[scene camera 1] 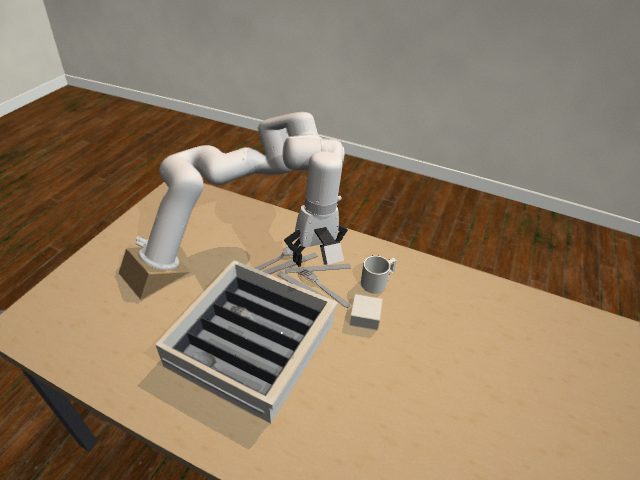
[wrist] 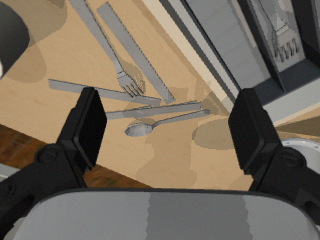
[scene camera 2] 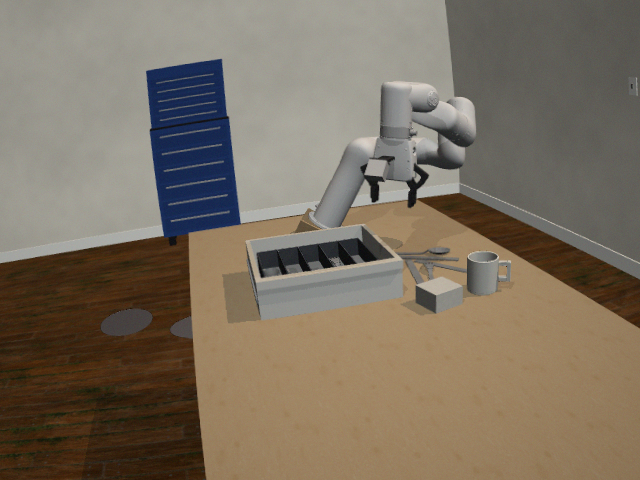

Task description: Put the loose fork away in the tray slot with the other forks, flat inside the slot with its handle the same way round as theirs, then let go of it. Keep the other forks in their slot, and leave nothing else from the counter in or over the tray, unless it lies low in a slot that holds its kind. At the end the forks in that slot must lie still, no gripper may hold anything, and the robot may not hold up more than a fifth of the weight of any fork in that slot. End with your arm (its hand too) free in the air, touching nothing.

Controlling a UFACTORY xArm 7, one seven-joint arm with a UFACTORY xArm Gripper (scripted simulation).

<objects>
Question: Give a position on a pale block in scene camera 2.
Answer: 440, 294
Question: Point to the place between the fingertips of my gripper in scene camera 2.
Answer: At 392, 204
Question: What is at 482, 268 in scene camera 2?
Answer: A mug.
</objects>
